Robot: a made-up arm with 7 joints. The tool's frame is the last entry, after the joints. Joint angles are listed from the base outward.
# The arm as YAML. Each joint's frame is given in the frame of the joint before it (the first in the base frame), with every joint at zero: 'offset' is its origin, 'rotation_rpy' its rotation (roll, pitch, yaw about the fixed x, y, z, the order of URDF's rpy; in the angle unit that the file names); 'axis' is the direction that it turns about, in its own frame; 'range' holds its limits. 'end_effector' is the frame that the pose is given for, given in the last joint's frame.
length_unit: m
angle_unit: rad
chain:
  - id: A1
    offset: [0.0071, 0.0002, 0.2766]
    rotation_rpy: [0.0, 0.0, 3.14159]
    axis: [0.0, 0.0, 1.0]
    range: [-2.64, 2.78]
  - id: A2
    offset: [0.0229, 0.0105, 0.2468]
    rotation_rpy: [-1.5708, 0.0, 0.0]
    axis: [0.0, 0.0, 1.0]
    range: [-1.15, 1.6]
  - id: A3
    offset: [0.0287, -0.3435, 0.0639]
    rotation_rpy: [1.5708, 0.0, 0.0]
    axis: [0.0, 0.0, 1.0]
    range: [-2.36, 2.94]
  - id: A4
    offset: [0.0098, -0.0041, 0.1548]
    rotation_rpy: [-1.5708, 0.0, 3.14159]
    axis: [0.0, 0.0, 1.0]
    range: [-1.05, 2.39]
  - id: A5
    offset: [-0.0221, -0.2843, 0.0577]
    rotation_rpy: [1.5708, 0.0, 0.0]
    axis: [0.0, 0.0, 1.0]
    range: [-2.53, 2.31]
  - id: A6
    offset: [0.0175, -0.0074, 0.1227]
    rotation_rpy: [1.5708, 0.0, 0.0]
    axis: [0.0, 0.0, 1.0]
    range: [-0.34, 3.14]
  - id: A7
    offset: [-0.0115, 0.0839, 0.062]
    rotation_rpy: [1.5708, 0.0, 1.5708]
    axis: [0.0, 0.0, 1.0]
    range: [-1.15, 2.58]
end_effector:
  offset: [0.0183, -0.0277, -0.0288]
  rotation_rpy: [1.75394, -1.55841, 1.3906]
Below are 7 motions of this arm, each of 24 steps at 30 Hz.
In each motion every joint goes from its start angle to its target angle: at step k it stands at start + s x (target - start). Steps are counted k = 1, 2, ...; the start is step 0. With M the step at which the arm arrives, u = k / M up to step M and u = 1 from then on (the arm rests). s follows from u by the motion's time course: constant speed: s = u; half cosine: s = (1 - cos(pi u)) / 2; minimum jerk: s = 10 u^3 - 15 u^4 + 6 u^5.
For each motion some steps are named. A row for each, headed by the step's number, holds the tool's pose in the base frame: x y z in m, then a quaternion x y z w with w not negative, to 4 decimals.
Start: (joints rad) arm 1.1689 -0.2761 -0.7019 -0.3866 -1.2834 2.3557 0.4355
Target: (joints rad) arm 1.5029 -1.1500 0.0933 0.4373 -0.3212 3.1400 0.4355
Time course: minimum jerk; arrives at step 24
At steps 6, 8, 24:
6: -0.0218 0.1452 1.2773 -0.2166 -0.9112 0.1657 0.3087
8: 0.0325 0.2064 1.2685 -0.1402 -0.8979 0.2835 0.3062
24: 0.1232 0.7046 0.7411 0.5169 -0.4206 0.6587 0.3494

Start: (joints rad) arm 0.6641 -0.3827 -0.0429 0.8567 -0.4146 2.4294 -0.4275
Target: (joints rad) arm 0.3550 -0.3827 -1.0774 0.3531 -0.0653 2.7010 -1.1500
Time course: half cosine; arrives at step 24
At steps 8, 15, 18, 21, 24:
8: 0.3929 0.1362 1.1701 -0.3090 -0.6834 -0.0229 0.6610
15: 0.3889 0.0152 1.2221 -0.5046 -0.6899 -0.3075 0.4183
18: 0.3734 -0.0172 1.2417 -0.5570 -0.6725 -0.3838 0.3002
21: 0.3608 -0.0340 1.2543 -0.5846 -0.6567 -0.4245 0.2161
24: 0.3562 -0.0390 1.2586 -0.5928 -0.6506 -0.4368 0.1858

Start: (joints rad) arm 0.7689 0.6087 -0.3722 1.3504 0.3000 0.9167 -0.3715
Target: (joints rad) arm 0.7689 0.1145 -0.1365 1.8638 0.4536 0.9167 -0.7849
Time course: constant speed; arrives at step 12
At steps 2, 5, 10, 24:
2: 0.1218 -0.1728 1.2536 -0.0002 -0.0227 0.3229 0.9462
5: 0.2028 -0.0689 1.2031 -0.0787 0.0721 0.3681 0.9236
10: 0.2967 0.0742 1.0695 -0.1934 0.2250 0.4418 0.8466
24: 0.3182 0.1176 1.0049 -0.2319 0.2830 0.4700 0.8033

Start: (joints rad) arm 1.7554 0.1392 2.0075 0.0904 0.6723 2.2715 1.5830
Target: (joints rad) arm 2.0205 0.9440 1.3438 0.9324 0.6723 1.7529 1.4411
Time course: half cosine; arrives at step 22
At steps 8, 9, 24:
8: 0.0760 -0.3152 1.2641 -0.1573 -0.6775 -0.1743 0.6971
9: 0.0778 -0.3524 1.2461 -0.1372 -0.6731 -0.2306 0.6892
24: 0.1176 -0.5790 1.0222 -0.0589 -0.5103 -0.6737 0.5312

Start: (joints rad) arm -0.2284 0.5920 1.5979 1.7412 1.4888 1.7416 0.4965
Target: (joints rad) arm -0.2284 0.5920 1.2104 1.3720 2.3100 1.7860 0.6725
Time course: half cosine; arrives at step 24
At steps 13, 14, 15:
13: -0.1736 0.3064 0.9143 0.7541 0.3673 0.3218 0.4393
14: -0.1731 0.3066 0.9205 0.7734 0.3679 0.3146 0.4092
15: -0.1729 0.3069 0.9266 0.7907 0.3686 0.3081 0.3796

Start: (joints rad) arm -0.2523 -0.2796 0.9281 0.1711 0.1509 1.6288 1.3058
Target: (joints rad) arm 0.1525 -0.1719 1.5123 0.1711 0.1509 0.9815 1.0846
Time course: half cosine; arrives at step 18
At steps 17, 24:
17: 0.1578 -0.1003 1.4593 0.6255 0.2090 0.6801 0.3201
24: 0.1575 -0.0995 1.4599 0.6231 0.2121 0.6818 0.3192

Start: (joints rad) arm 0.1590 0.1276 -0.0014 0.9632 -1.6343 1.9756 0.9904
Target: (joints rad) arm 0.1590 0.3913 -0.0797 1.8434 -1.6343 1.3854 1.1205
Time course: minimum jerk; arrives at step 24
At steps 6, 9, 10, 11, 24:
6: 0.0629 0.0786 1.2831 -0.3116 -0.3761 0.1160 0.8648
9: 0.0785 0.0844 1.2605 -0.2921 -0.3155 0.0860 0.8987
10: 0.0849 0.0861 1.2496 -0.2844 -0.2898 0.0724 0.9110
11: 0.0916 0.0876 1.2371 -0.2765 -0.2623 0.0575 0.9227
24: 0.1336 0.0864 1.1086 -0.2291 -0.0497 -0.0704 0.9696

